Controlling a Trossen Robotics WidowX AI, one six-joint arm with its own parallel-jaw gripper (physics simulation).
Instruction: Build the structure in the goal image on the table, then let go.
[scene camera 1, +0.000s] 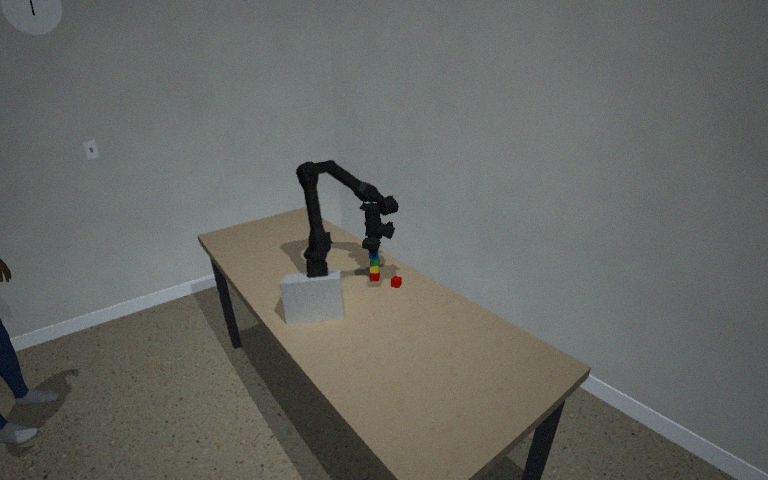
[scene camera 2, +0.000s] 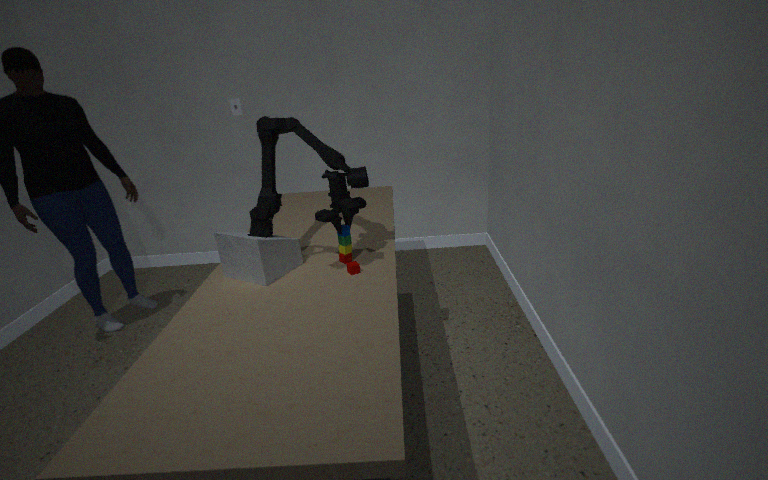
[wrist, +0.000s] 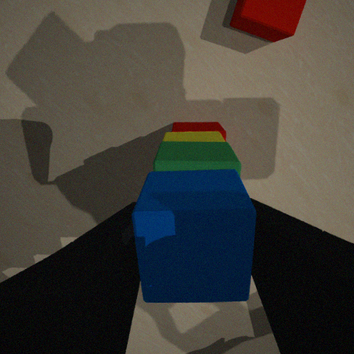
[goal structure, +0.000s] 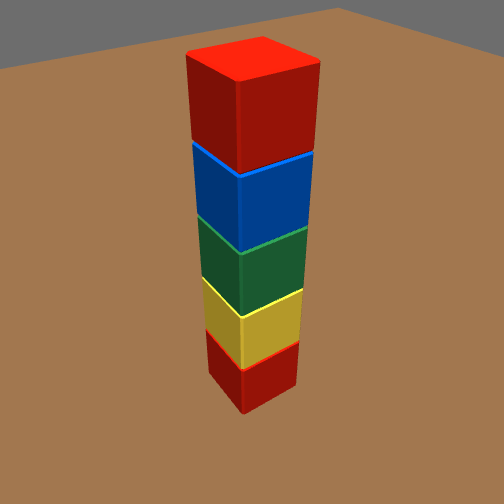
Scene:
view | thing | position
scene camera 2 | gripper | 344, 232
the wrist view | gripper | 191, 211
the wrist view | blue cube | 194, 230
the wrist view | green cube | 171, 155

